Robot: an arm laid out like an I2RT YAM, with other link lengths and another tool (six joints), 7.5 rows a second.
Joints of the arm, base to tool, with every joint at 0 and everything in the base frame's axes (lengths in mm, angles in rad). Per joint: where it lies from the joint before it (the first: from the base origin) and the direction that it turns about. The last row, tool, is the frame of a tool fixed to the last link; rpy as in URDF.
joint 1: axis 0 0 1 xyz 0 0 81.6
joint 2: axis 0 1 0 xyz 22.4 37.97 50.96
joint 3: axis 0 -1 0 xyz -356.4 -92.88 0
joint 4: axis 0 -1 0 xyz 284.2 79.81 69.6
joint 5: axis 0 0 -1 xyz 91.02 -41.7 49.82
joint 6: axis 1 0 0 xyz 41.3 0 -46.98
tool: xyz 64 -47 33 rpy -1.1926 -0.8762 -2.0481
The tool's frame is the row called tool.
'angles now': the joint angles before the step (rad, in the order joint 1, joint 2, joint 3, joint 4, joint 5, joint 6). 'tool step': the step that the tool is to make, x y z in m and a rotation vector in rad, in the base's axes. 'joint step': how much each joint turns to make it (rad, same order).
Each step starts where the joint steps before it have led.
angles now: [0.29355 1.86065 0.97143 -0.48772 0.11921 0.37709]
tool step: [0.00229 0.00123 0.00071 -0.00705 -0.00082 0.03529]
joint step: [-0.00001 -0.00038 0.00038 0.00230 0.00000 -0.03624]
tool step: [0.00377 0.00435 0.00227 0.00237 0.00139 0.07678]
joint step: [0.00000 -0.00611 0.00114 0.00038 -0.01793 -0.07516]
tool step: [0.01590 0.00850 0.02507 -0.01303 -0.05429 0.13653]
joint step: [-0.00038 -0.03510 0.03281 -0.00573 -0.00458 -0.14038]
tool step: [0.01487 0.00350 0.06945 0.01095 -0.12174 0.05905]
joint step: [-0.00609 -0.09995 0.09191 -0.06522 0.00191 -0.06980]
